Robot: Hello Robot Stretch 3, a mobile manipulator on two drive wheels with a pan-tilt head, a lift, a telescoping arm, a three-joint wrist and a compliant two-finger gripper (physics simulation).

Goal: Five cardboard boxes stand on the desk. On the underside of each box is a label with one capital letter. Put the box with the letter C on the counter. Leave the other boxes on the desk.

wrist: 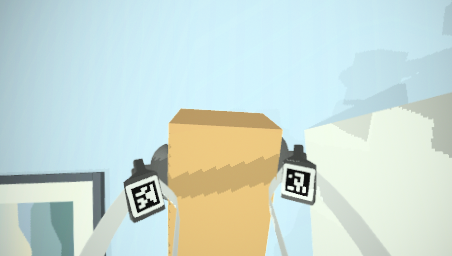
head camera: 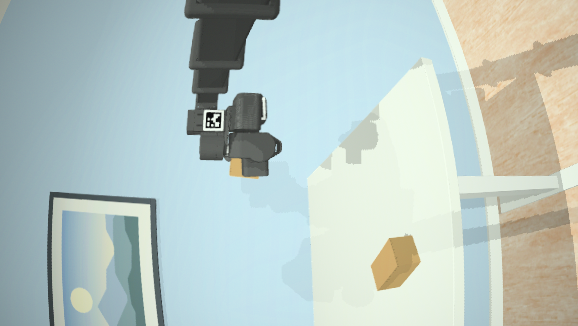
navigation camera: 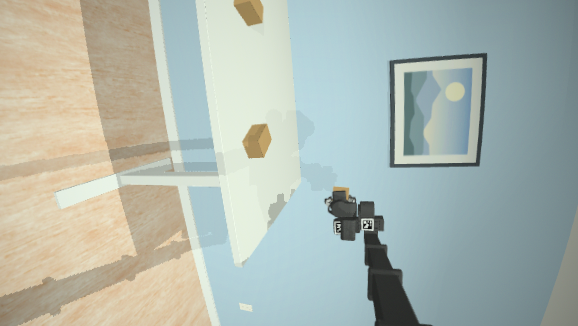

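Frame: origin at the robot's base, x ahead, y left, z up, level; centimetres.
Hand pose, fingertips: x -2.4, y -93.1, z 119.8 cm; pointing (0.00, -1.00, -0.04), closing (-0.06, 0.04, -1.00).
Observation:
Things, the pixels of their top centre, and the offset from my fingertips. "spot": a spot on its surface instead. Level surfaces: height alone.
- tan cardboard box, top centre: (head camera: 229,154) (navigation camera: 349,198) dx +0.9, dy +2.9, dz +3.8 cm
- white desk, surface height: dz -24.8 cm
- further box, top centre: (navigation camera: 257,4) dx +58.9, dy +38.6, dz -19.8 cm
- desk's white leg frame, surface spot: (head camera: 505,184) spot: dx +7.4, dy +6.4, dz -79.4 cm
- wooden floor, surface height: dz -119.8 cm
My gripper (wrist: 219,156) is shut on a tan cardboard box (wrist: 224,215) (head camera: 236,167) (navigation camera: 341,190), with one fingertip pressed on each side of it. In the head and navigation views the wrist hides most of this box and the fingers. The box is held off the desk, in front of the blue wall. The underside and letter of the held box do not show. The white desk (head camera: 350,210) (navigation camera: 250,80) (wrist: 380,200) bears another cardboard box (head camera: 395,265) (navigation camera: 256,141). A further box (navigation camera: 250,11) on the desk shows at the top of the navigation view. The counter does not show.
A framed picture (head camera: 102,197) (navigation camera: 435,164) (wrist: 97,215) hangs on the blue wall. The desk's white leg frame (head camera: 505,184) (navigation camera: 165,179) stands over the wooden floor (head camera: 515,25) (navigation camera: 45,120). The extended arm (head camera: 217,45) (navigation camera: 392,295) reaches along the wall past the desk's end.

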